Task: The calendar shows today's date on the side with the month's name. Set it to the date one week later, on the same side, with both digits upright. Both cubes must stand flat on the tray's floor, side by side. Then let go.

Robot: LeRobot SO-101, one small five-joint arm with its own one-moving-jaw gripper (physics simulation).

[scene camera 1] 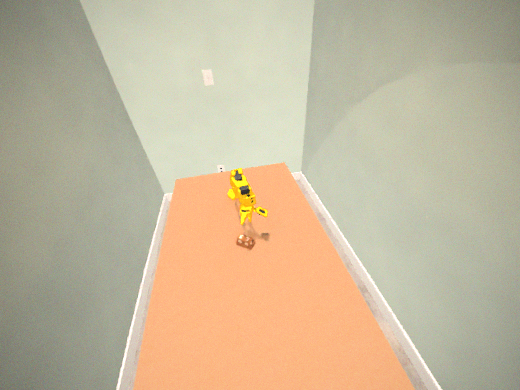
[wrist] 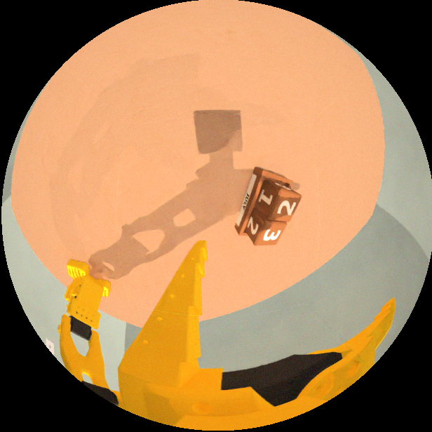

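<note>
The calendar [scene camera 1: 245, 242] stands on the table. In the wrist view its brown tray [wrist: 258, 176] has a white JULY label [wrist: 246, 200] on the front. Two brown cubes stand side by side behind the label. The first cube [wrist: 278, 201] shows 1 on its front and 2 on top; the second cube [wrist: 266, 232] shows 2 on its front and 3 on top. The front reads 12. The cubes' undersides are hidden. My gripper [scene camera 1: 255, 218] [wrist: 297, 272] is wide open and empty, raised above the table on the arm's side of the calendar, touching neither cube.
The orange table top [scene camera 1: 240, 310] [wrist: 310, 125] extends around the calendar. The arm's base stands at its far end, near the wall. The arm's shadow [wrist: 217, 131] falls beside the calendar. Grey-green walls rise beyond the table's edges.
</note>
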